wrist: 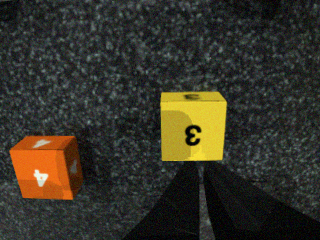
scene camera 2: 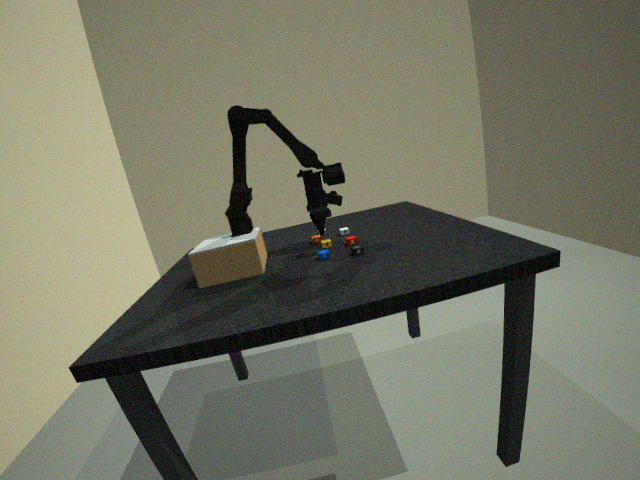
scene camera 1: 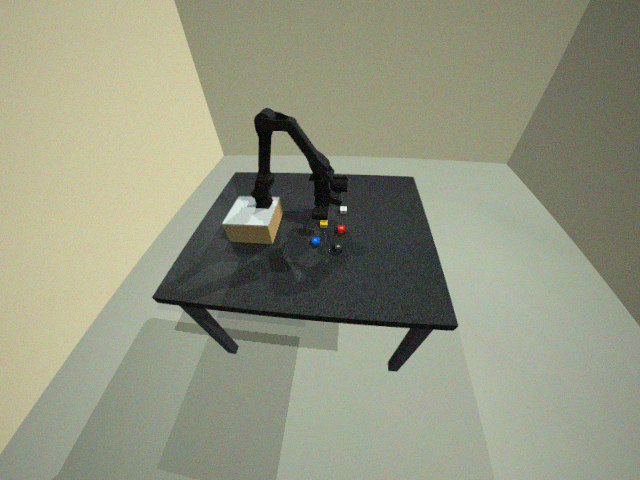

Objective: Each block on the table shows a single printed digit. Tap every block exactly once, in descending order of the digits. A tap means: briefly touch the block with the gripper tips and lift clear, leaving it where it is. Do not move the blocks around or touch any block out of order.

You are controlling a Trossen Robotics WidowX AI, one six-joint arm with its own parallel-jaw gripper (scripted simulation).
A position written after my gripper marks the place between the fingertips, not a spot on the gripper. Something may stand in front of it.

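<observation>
There is a yellow block marked 3 (wrist: 192, 124), and there is an orange block marked 4 (wrist: 47, 167). Scene camera 1 does not show the orange block marked 4, hidden by my gripper. My gripper (scene camera 2: 322, 234), which the wrist view shows too (wrist: 198, 170), is shut and holds nothing.
</observation>
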